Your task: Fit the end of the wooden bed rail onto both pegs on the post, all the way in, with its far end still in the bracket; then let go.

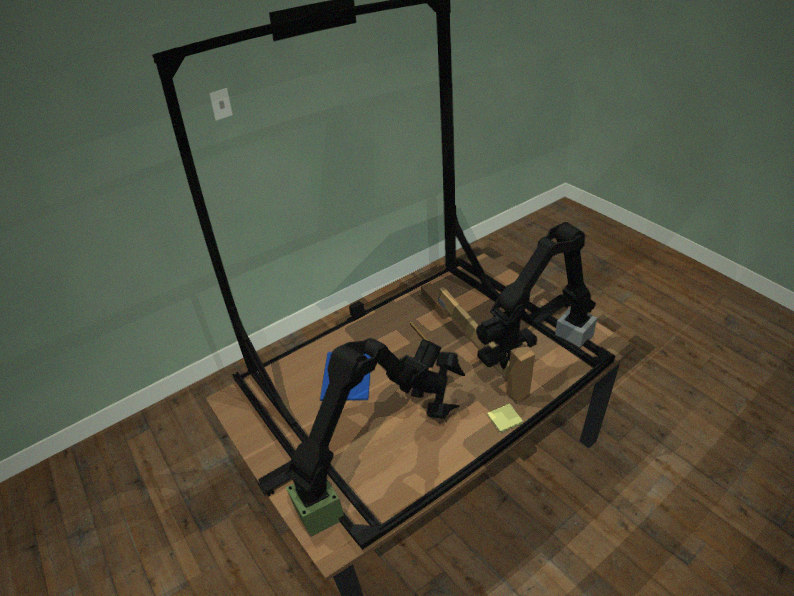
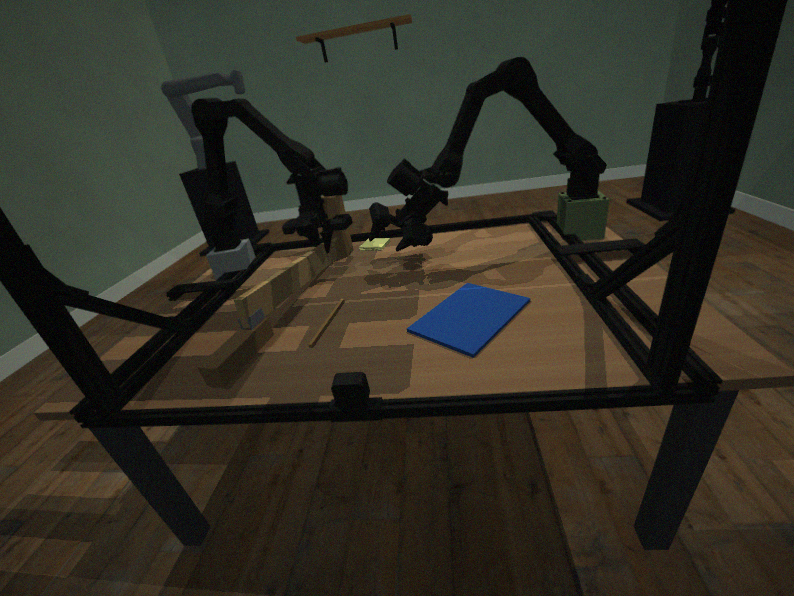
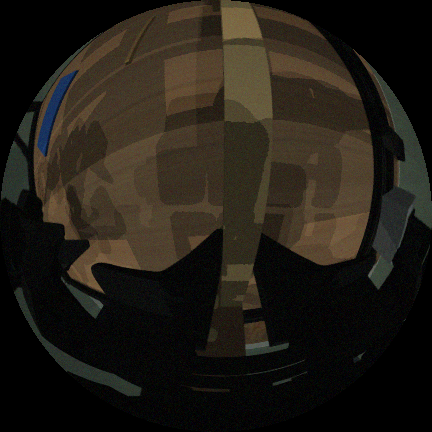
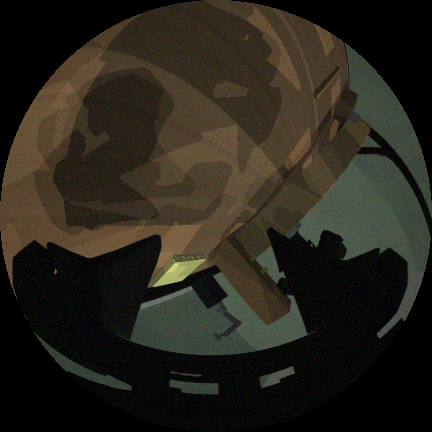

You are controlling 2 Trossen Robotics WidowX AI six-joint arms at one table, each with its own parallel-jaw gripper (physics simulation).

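Where they show: left gripper, fingertip midpoint: (image 1: 505, 366) (image 2: 324, 253) (image 3: 235, 234) (image 4: 268, 228); right gripper, fingertip midpoint: (image 1: 461, 390) (image 2: 383, 245) (image 3: 78, 237) (image 4: 219, 243); left arm's base, link origin: (image 1: 577, 319) (image 2: 228, 246) (image 4: 291, 236); right arm's base, link origin: (image 1: 312, 492) (image 2: 582, 195).
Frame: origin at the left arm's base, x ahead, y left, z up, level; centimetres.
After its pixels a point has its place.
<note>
The wooden bed rail (image 1: 458, 313) {z -0.3, x 22.5, y -32.7 cm} (image 2: 282, 288) {z -2.2, x 22.7, y -31.8 cm} (image 3: 246, 85) (image 4: 310, 175) {z -4.4, x 26.3, y -20.5 cm} runs toward the upright wooden post (image 1: 519, 378) {z 2.8, x 36.4, y 1.4 cm} (image 2: 343, 246) {z -4.8, x 34.4, y -3.2 cm} (image 3: 227, 325) {z -0.2, x 31.4, y -2.1 cm} (image 4: 252, 285) {z 1.7, x 35.6, y -1.6 cm}. Its near end is close to the post; a peg (image 3: 212, 335) {z 1.1, x 32.1, y -3.6 cm} (image 4: 264, 270) {z 1.0, x 32.7, y -3.4 cm} shows on the post's face. I cannot tell how the pegs and rail end meet. The far end is by a low wooden block (image 2: 234, 360) {z -5.5, x 17.1, y -52.0 cm} with a small grey piece (image 2: 255, 318) {z -2.6, x 19.5, y -43.1 cm}; its seating is unclear. My left gripper (image 1: 504, 360) {z -4.2, x 29.3, y -8.0 cm} (image 2: 327, 241) {z -4.2, x 29.3, y -8.0 cm} (image 3: 235, 234) {z -4.2, x 29.3, y -8.0 cm} is shut on the rail near the post. My right gripper (image 1: 459, 390) {z -3.3, x 46.3, y -11.9 cm} (image 2: 386, 242) {z -3.3, x 46.3, y -11.9 cm} (image 4: 219, 243) {z -3.3, x 46.3, y -11.9 cm} is open and empty, beside the post.
A blue sheet (image 1: 359, 384) {z -7.3, x 61.8, y -39.8 cm} (image 2: 471, 318) {z -7.3, x 61.2, y -48.2 cm} (image 3: 56, 115) lies on the table. A thin wooden stick (image 2: 327, 322) {z -7.6, x 32.6, y -40.5 cm} (image 3: 140, 41) lies beside the rail. A yellow pad (image 1: 505, 417) {z -7.2, x 43.5, y 2.5 cm} (image 2: 374, 243) {z -7.2, x 43.4, y 1.6 cm} (image 4: 179, 270) {z -7.2, x 43.7, y 1.2 cm} lies near the post. A black frame (image 1: 448, 160) {z 39.2, x -2.4, y -56.8 cm} rises from the table's edge.
</note>
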